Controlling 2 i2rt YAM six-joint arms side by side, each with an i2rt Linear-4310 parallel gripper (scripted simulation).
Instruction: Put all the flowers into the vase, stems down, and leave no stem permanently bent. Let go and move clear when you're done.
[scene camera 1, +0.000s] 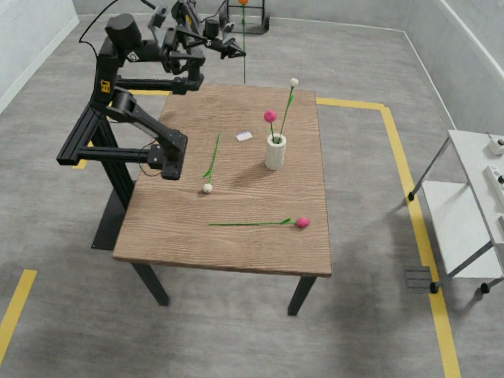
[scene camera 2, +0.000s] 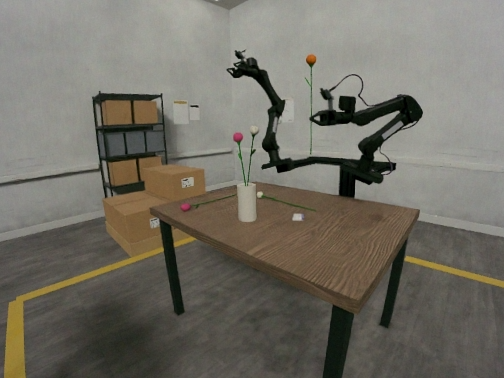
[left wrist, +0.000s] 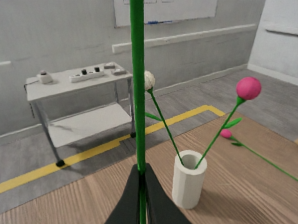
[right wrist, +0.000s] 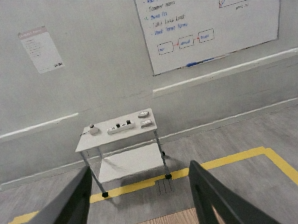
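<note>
Here is my left gripper (left wrist: 141, 169), and here too is my right gripper (scene camera 1: 204, 49), which I also see in the right wrist view (right wrist: 141, 169). A white vase (left wrist: 187, 183) is part of the scene as well, though in the right wrist view the vase is out of frame.
</note>
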